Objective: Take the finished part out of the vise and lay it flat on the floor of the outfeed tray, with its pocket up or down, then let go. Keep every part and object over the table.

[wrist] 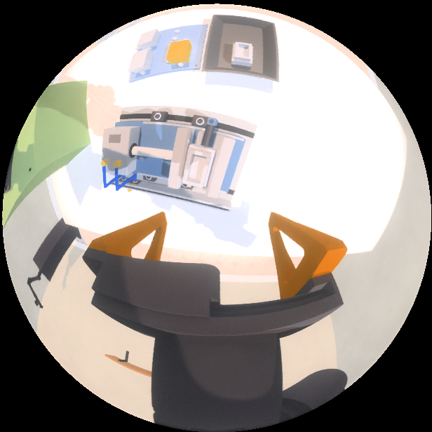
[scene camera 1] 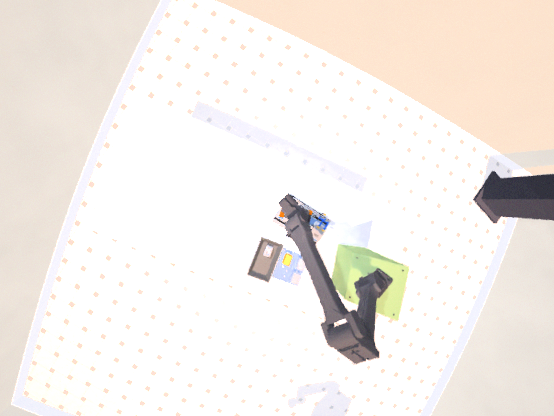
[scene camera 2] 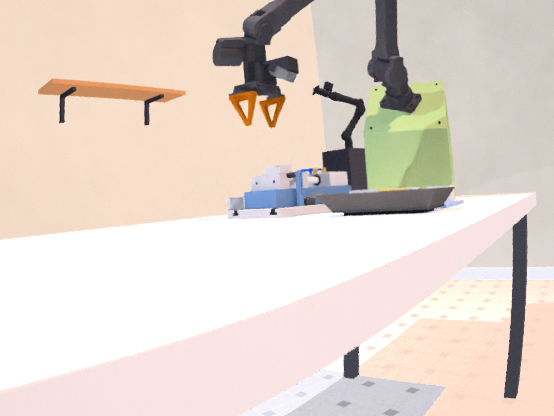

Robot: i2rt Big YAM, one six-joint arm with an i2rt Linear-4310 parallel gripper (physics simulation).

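Where they show: gripper, fingertip midpoint: (scene camera 2: 260, 126); arm's base at its link origin: (scene camera 1: 378, 282) (scene camera 2: 401, 102).
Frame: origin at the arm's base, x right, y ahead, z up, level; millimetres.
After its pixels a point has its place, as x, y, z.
Observation:
The vise (scene camera 1: 320, 224) {54, 350, -202} (scene camera 2: 270, 199) {-50, 547, -272} (wrist: 159, 165) has a blue base and pale jaws. In the wrist view the pale finished part (wrist: 198, 167) sits between its jaws, its rectangular pocket facing up. The dark outfeed tray (scene camera 1: 257, 268) {-380, 445, -299} (scene camera 2: 390, 201) {-351, 495, -287} (wrist: 273, 47) lies beyond the vise in that view, with another small white pocketed part (scene camera 1: 268, 251) {-256, 464, -279} (wrist: 242, 54) on its floor. My gripper (scene camera 1: 296, 213) {0, 527, -103} (scene camera 2: 260, 125) {0, 527, -103} (wrist: 217, 217) is open and empty, with orange fingers pointing down. It hangs well above the vise. In scene camera 1 the arm hides part of the vise.
A light blue board (scene camera 1: 281, 272) {-311, 314, -303} (wrist: 160, 62) with a yellow block (scene camera 1: 287, 259) {-222, 348, -268} (wrist: 179, 51) lies beside the tray. Blue hoses (wrist: 116, 176) rise at the vise's end. A dark cylinder (wrist: 208, 135) stands close to the held part. The green arm mount (scene camera 1: 397, 295) {8, -70, 63} (scene camera 2: 407, 150) {-67, 79, -161} (wrist: 60, 112) stands beyond.

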